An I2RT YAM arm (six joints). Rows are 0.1 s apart.
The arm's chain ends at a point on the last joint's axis. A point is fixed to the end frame.
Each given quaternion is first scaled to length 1.
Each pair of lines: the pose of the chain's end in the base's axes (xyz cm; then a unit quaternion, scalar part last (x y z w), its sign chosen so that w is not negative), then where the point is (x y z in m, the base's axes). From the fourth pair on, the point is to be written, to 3 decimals.
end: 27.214 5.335 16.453 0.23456 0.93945 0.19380 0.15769
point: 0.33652 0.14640 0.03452
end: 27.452 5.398 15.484 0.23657 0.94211 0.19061 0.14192
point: 0.33437 0.14732 0.02289
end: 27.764 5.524 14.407 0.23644 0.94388 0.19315 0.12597
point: 0.33287 0.15057 0.01153
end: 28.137 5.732 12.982 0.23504 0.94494 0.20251 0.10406
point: 0.330 0.157 -0.002
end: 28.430 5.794 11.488 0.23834 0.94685 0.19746 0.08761
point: 0.329 0.157 -0.019
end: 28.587 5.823 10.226 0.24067 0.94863 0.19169 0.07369
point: 0.326 0.157 -0.033
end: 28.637 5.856 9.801 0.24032 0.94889 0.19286 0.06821
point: 0.325 0.158 -0.037
